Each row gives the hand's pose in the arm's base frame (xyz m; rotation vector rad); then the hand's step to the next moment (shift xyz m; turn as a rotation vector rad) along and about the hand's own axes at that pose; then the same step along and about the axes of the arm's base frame.
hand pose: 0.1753 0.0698 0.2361 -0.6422 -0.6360 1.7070
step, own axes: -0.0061 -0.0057 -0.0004 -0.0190 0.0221 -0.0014
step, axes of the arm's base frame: 0.0054 -0.0047 0.0043 -0.0101 -0.0230 -0.0149
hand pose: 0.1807 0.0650 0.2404 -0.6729 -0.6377 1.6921
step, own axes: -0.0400 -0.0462 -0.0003 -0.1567 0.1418 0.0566
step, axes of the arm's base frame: 0.0384 -0.0297 0.0371 -0.1060 -0.1856 -0.0466
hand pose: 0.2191 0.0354 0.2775 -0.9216 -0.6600 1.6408
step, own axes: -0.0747 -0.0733 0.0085 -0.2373 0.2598 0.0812
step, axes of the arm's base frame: 0.0402 -0.0530 0.0812 -0.1809 -0.2928 -0.1094
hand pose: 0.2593 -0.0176 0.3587 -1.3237 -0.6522 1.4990
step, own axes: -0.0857 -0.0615 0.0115 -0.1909 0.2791 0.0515
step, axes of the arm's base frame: 0.0012 -0.0531 0.0919 -0.1549 -0.2639 -0.1529
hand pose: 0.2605 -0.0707 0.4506 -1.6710 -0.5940 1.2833
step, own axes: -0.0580 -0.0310 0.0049 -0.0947 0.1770 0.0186
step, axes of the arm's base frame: -0.0196 -0.0305 0.0551 -0.0762 -0.1513 -0.1093
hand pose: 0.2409 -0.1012 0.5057 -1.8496 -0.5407 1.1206
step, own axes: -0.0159 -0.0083 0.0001 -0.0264 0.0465 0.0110
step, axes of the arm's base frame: -0.0074 -0.0071 0.0147 -0.0261 -0.0380 -0.0292
